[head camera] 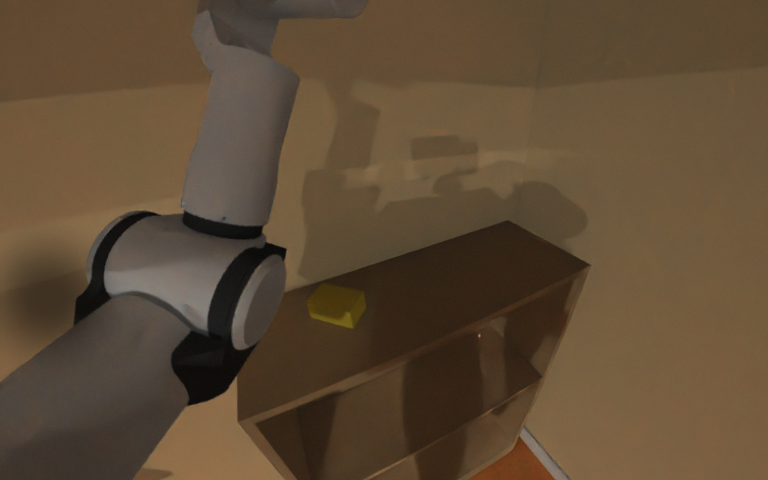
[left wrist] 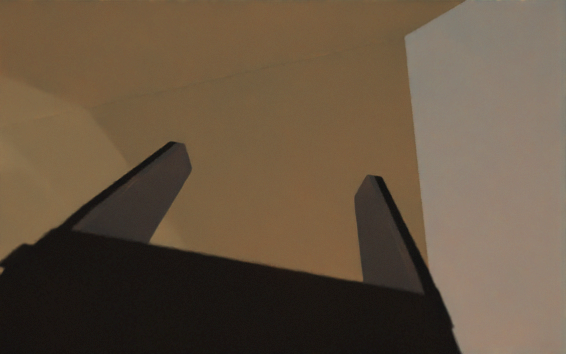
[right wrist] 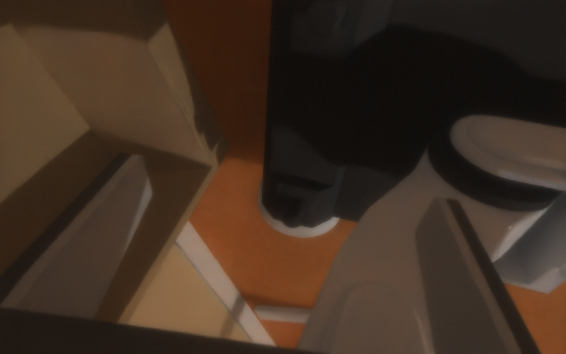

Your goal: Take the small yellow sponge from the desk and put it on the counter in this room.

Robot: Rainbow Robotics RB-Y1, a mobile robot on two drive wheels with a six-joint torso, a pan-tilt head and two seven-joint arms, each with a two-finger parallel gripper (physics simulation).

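Places are measured from the robot's base along level axes (x left, y back, z up), in metres.
Where they show: left gripper, between the fingertips: (left wrist: 273, 171); right gripper, between the fingertips: (right wrist: 285, 194).
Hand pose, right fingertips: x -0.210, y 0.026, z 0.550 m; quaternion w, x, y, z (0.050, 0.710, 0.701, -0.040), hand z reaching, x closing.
Observation:
After its pixels a point has its place.
The small yellow sponge (head camera: 335, 305) @(z 1.106, x 0.108, y -0.406 m) lies on the brown top of a wooden shelf-like desk (head camera: 453, 283) @(z 1.060, x -0.146, y -0.492 m) in the head camera view, left of the middle of that top. My left arm reaches up past it at the left; its gripper is out of the head camera view. In the left wrist view my left gripper (left wrist: 273, 171) @(z 1.711, x -0.079, y -0.463 m) is open and empty, with wall behind its fingers. My right gripper (right wrist: 285, 194) @(z 0.550, x -0.210, y 0.027 m) is open and empty in the right wrist view. The counter does not show in these views.
The desk stands against the wall (head camera: 668, 226) @(z 1.183, x -0.608, y -0.459 m), near a room corner. Its open compartments face the front. In the right wrist view, the robot's dark base (right wrist: 305, 185) @(z 0.205, x 0.120, y 0.012 m) stands on the orange floor (right wrist: 260, 260) @(z 0.000, x 0.736, y -0.112 m), close to a light wooden side panel (right wrist: 115, 85) @(z 0.100, x 0.062, y -0.414 m). A pale surface fills the right of the left wrist view.

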